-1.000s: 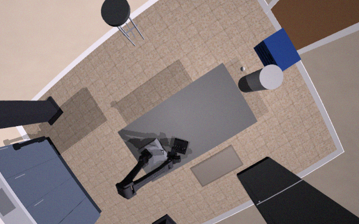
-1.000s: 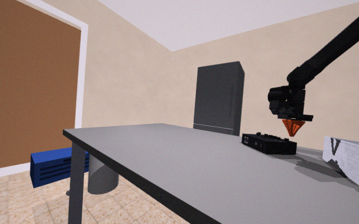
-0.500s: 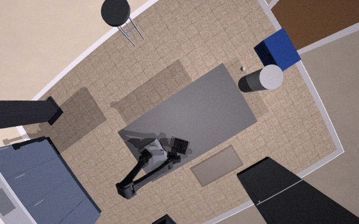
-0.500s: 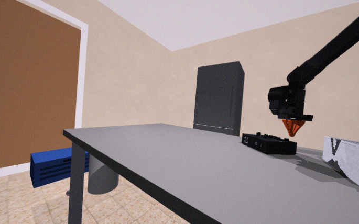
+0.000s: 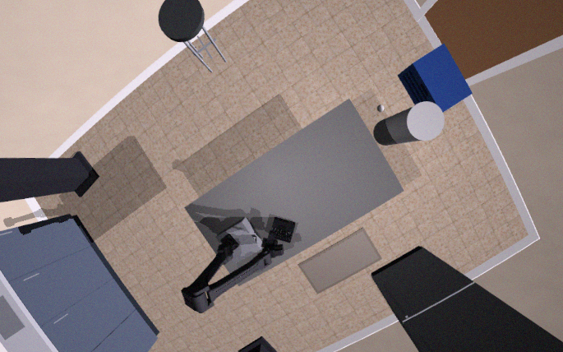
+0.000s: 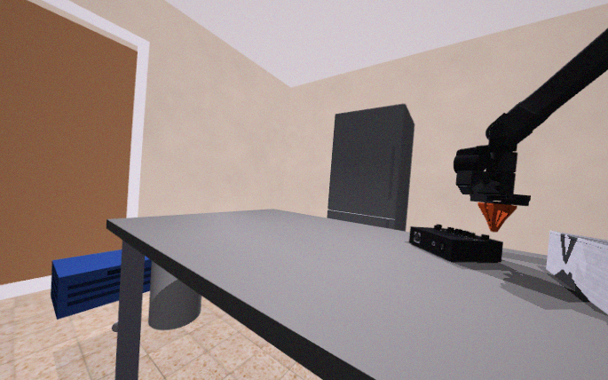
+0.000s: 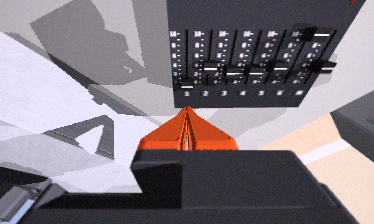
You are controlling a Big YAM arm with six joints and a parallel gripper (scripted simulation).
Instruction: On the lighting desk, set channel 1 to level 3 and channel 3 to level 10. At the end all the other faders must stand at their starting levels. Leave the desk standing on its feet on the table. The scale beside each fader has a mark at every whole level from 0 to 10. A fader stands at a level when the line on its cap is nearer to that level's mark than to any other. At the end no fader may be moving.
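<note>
Right now the channel 1 fader cap is 2 cm ahead of my hand, 1 cm to the left of it and 2 cm below it. Also, from my hand: channel 3 cap 6 cm ahead, 1 cm to the right, 2 cm below.
</note>
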